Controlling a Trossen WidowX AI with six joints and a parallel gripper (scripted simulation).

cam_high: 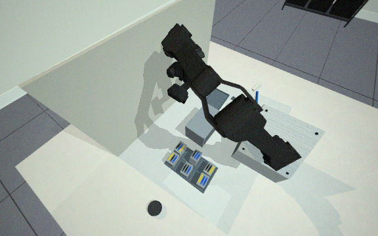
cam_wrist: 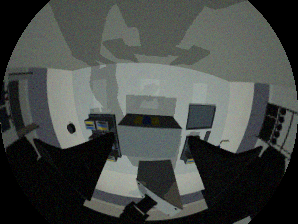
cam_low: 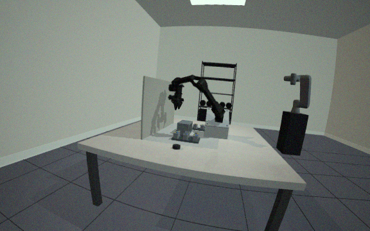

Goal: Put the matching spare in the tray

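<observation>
Now: the grey spare 22 cm behind my gripper tip, 18 cm to the right of it and 16 cm below it. From my gripper tip the other things lie so: tall grey panel (15 cm ahead, 1 cm to the right, 3 cm above); then grey box (8 cm behind, 1 cm to the left, 15 cm below); then striped spare (15 cm behind, 18 cm to the right, 16 cm below).
</observation>
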